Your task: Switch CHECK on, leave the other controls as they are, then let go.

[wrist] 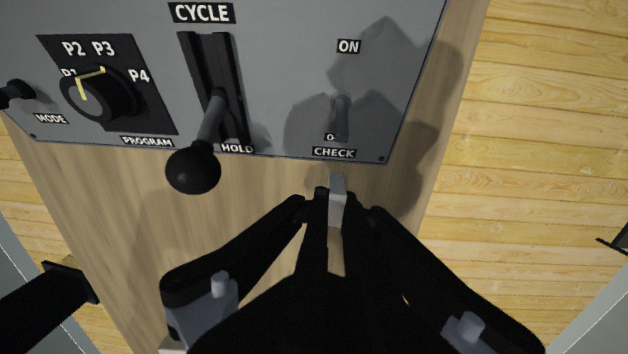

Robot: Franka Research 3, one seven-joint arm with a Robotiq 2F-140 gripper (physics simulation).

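The CHECK toggle (340,117) is a small grey lever on the right part of the grey panel (295,55). It points down over the partly covered lower label, between the ON label (348,46) above and the CHECK label (334,152) below. My gripper (334,184) is shut with nothing between its fingers. Its tips show just below the CHECK label and the panel's lower edge in the view, apart from the toggle. The gripper's shadow falls around the toggle.
Left of the toggle, the CYCLE lever with its black ball knob (193,169) sticks out near HOLD. Farther left are the PROGRAM knob (92,97) and the MODE control (19,90). The panel is on a wooden board (125,200). A black bar (45,295) shows at lower left.
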